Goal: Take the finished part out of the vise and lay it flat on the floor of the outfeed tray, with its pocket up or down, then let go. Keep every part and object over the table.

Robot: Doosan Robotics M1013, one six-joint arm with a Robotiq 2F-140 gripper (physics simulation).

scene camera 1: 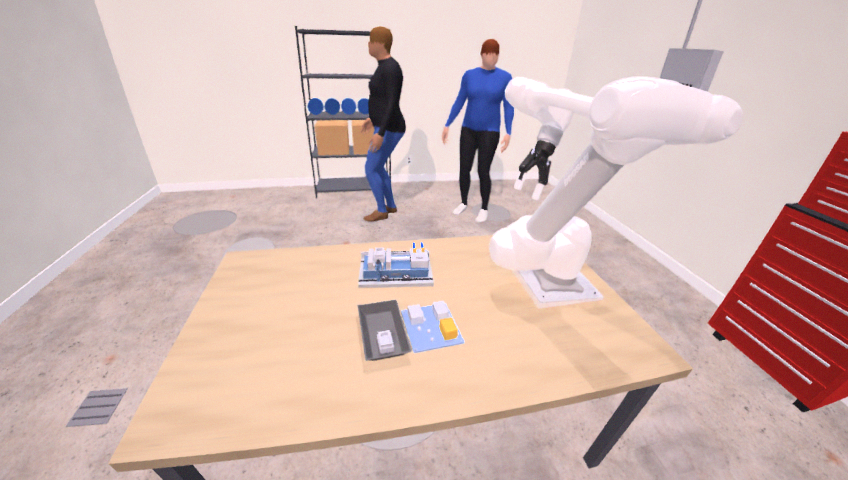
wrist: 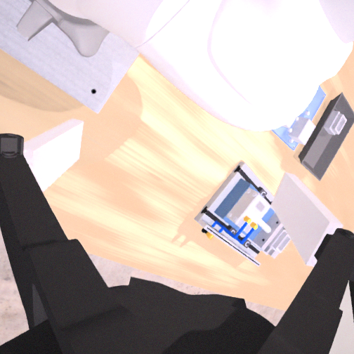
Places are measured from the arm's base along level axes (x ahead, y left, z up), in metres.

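Pixels of known places: gripper, fingertip midpoint: (scene camera 1: 526,194); arm's base, link origin: (scene camera 1: 554,278).
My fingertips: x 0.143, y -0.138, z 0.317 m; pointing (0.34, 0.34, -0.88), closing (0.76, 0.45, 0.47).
Ahead of a thing's pixels: the offset from my fingertips to its top centre. "pt": to the spot under its first point. Level surfaces: height alone.
The vise {dx +0.517, dy +0.052, dz -0.246 m} (scene camera 1: 395,274) (wrist: 231,199) stands on the table's far half, blue-bodied on a pale base. A pale grey part {dx +0.581, dy +0.057, dz -0.230 m} (scene camera 1: 379,253) sits between the jaws at its left end; its pocket is too small to make out. In the wrist view my right fingertip partly covers the jaw end. The dark grey outfeed tray {pt dx +0.572, dy +0.314, dz -0.333 m} (scene camera 1: 379,315) (wrist: 318,152) lies nearer the front, with a pale part {dx +0.547, dy +0.446, dz -0.298 m} (scene camera 1: 385,341) (wrist: 336,123) on its floor near one end. My gripper (scene camera 1: 528,187) (wrist: 182,164) is open and empty, high up, right of the vise in the scene view.
A blue mat {dz -0.337 m} (scene camera 1: 423,340) (wrist: 314,106) beside the tray carries two pale blocks {dx +0.447, dy +0.326, dz -0.301 m} (scene camera 1: 415,314) {dx +0.358, dy +0.309, dz -0.301 m} (scene camera 1: 440,309) and a yellow block {dx +0.341, dy +0.396, dz -0.301 m} (scene camera 1: 448,328). Blue and orange fittings {pt dx +0.422, dy +0.020, dz -0.247 m} (scene camera 1: 418,246) (wrist: 247,227) stick up at the vise's right end. The robot base plate (scene camera 1: 541,294) (wrist: 112,75) is on the right.
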